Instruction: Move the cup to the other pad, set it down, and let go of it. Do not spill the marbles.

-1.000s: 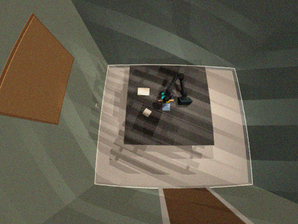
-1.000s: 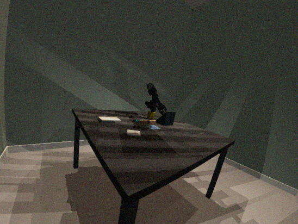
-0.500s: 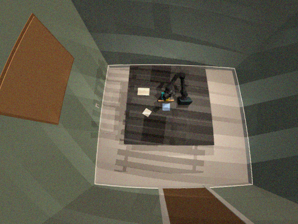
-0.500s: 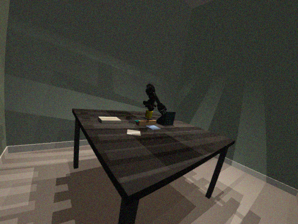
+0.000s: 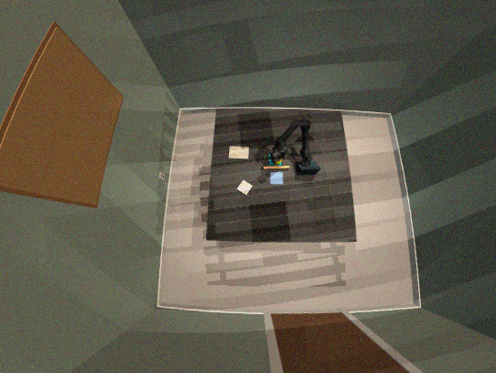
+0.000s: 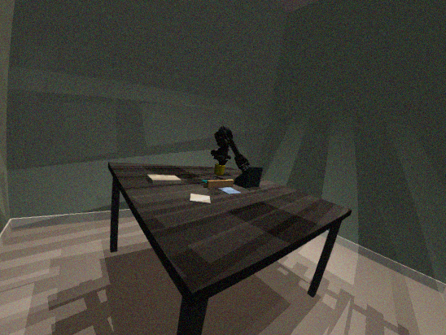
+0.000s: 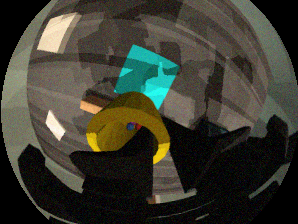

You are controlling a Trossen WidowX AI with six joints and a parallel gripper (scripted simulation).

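My gripper tip is now 12 cm above the teal pad, 4 cm to the left of it and 3 cm short of it. Round my gripper tip: wooden bar: 10 cm below, 5 cm to the left, 2 cm ahead; light blue pad: 14 cm to the left, 12 cm below, 2 cm ahead; yellow cup: 2 cm ahead, 1 cm to the left.
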